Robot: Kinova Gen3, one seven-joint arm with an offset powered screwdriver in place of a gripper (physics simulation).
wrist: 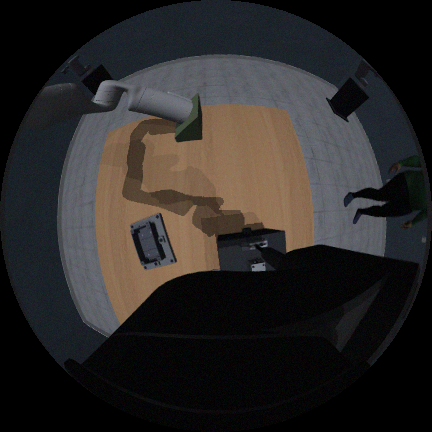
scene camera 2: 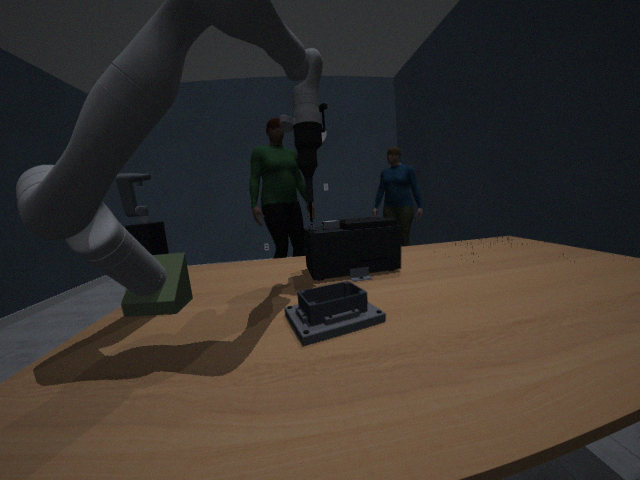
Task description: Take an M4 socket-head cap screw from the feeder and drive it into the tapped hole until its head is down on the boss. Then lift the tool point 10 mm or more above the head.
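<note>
The black screw feeder (scene camera 2: 354, 252) (wrist: 232, 254) stands toward the back of the table. My screwdriver (scene camera 2: 311, 221) (wrist: 258, 246) points straight down, its tip at the light pick-up spot on the feeder's near-left top end in the scene view. Whether the tip touches a screw or holds one is too small and dark to tell. A dark open box-shaped housing (scene camera 2: 333, 307) (wrist: 148, 242) sits on a grey baseplate (scene camera 2: 341, 326) (wrist: 168, 245), in front of the feeder in the scene view. The tapped hole and its boss cannot be made out clearly.
A silver block (scene camera 2: 331, 224) (wrist: 258, 266) sits on the feeder top. A small grey bracket (scene camera 2: 360, 275) lies before the feeder. A green wedge (scene camera 2: 181, 289) (wrist: 192, 128) stands at the arm's base. Two people (scene camera 2: 277, 175) (scene camera 2: 397, 186) stand beyond the table (scene camera 2: 439, 361) (wrist: 250, 150).
</note>
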